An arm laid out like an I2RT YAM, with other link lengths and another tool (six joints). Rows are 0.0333 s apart.
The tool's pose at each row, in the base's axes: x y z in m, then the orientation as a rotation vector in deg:
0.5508 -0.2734 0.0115 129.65 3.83 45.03
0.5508 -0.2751 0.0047 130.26 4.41 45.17
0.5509 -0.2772 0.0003 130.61 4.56 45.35
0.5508 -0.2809 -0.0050 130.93 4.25 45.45
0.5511 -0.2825 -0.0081 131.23 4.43 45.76
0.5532 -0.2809 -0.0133 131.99 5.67 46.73
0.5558 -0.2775 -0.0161 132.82 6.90 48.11
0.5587 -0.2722 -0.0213 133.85 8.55 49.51
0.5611 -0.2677 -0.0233 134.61 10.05 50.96
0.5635 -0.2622 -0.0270 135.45 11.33 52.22
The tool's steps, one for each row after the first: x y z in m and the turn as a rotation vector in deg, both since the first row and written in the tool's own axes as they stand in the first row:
-0.0040 -0.0032 0.0048 0.74 0.13 -0.19
-0.0067 -0.0046 0.0086 1.14 0.22 -0.14
-0.0106 -0.0053 0.0137 1.37 0.13 0.18
-0.0124 -0.0062 0.0166 1.76 0.33 0.24
-0.0129 -0.0112 0.0196 2.98 1.17 -0.05
-0.0113 -0.0160 0.0205 4.35 2.27 -0.17
-0.0103 -0.0238 0.0216 6.04 3.44 -0.49
-0.0081 -0.0288 0.0213 7.47 4.65 -0.75
-0.0066 -0.0357 0.0212 8.87 5.65 -0.90

